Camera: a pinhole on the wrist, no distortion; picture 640 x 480 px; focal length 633.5 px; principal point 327.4 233.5 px. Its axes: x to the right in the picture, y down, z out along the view. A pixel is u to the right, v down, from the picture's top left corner.
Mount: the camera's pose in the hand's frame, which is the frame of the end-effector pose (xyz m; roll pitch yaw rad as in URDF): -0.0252 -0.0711 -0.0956 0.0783 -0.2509 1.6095
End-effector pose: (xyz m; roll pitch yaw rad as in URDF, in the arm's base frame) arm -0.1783 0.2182 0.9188 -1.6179 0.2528 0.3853
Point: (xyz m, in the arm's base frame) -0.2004 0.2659 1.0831
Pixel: 120 372
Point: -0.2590 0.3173 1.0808
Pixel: 255 442
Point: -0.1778 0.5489 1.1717
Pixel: 155 175
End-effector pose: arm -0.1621 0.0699 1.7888 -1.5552 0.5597 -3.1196
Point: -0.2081 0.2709 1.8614
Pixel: behind the camera
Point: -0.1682 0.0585 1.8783
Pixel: 447 388
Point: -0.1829 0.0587 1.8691
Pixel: 441 283
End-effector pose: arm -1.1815 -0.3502 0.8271 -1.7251 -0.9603 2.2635
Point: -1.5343 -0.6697 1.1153
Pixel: 271 20
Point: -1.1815 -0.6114 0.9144
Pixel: 72 344
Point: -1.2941 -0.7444 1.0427
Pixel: 59 201
